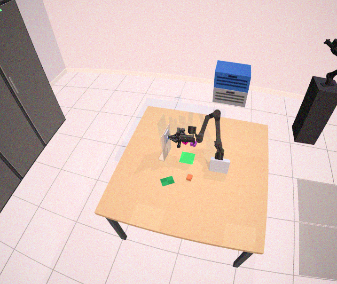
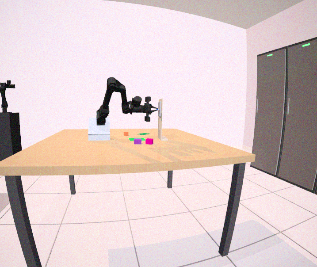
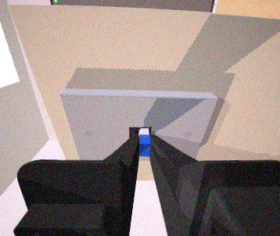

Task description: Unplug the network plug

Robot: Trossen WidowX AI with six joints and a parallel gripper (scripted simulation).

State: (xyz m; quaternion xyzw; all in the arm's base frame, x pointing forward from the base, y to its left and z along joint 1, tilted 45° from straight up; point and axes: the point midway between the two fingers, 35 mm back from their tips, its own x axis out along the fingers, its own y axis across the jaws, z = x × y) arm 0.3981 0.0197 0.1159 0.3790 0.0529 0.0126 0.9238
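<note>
Right now the bright green marked square is 16 cm behind my gripper tip and 23 cm below it. Round my gripper tip: magenta cube: 11 cm behind, 17 cm to the right, 21 cm below; then blue network plug: 1 cm ahead; then upright panel: 3 cm ahead, 9 cm below.
</note>
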